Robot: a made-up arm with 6 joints. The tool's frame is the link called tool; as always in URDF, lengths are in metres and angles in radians.
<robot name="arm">
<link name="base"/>
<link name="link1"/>
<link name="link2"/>
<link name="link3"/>
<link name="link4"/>
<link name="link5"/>
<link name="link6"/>
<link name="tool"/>
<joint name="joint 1" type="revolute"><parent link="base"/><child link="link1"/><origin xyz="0 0 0.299" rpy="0 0 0"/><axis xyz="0 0 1"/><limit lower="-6.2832" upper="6.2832" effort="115" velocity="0.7"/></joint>
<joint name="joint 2" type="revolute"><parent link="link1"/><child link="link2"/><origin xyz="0 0 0" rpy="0 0 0"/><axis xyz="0 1 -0.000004"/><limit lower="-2.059" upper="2.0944" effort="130" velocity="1.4"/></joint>
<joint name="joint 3" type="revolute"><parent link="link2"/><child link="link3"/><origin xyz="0.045 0 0.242" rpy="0 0 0"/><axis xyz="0 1 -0.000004"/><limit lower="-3.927" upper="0.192" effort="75" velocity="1.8"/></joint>
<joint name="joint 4" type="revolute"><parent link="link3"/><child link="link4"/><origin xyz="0.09 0 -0.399" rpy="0 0 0"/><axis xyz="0 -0.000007 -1"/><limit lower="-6.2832" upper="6.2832" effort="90" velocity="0.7"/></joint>
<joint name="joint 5" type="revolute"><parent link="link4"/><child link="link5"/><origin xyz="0 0 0" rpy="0 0 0"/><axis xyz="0 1 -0.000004"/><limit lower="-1.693" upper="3.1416" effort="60" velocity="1.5"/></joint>
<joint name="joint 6" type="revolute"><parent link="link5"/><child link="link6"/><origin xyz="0.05 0 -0.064" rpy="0 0 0"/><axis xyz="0 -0.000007 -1"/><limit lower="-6.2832" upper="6.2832" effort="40" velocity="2"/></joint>
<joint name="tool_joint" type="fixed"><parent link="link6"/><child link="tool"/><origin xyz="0 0 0" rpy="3.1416 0 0"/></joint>
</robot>
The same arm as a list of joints. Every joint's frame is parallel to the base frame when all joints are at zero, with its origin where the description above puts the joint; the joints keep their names.
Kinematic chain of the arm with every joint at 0, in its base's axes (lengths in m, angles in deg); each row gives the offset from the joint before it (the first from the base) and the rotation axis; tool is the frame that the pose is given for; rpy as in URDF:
joint 1: xyz 0 0 0.299 axis +z
joint 2: xyz 0 0 0 axis +y
joint 3: xyz 0.045 0 0.242 axis +y
joint 4: xyz 0.09 0 -0.399 axis -z
joint 5: xyz 0 0 0 axis +y
joint 6: xyz 0.05 0 -0.064 axis -z
tool: xyz 0 0 0 rpy -180 0 0
Joint limits (deg, base to tool): -360..360 -117.97..120 -225..11 -360..360 -97..180 -360..360

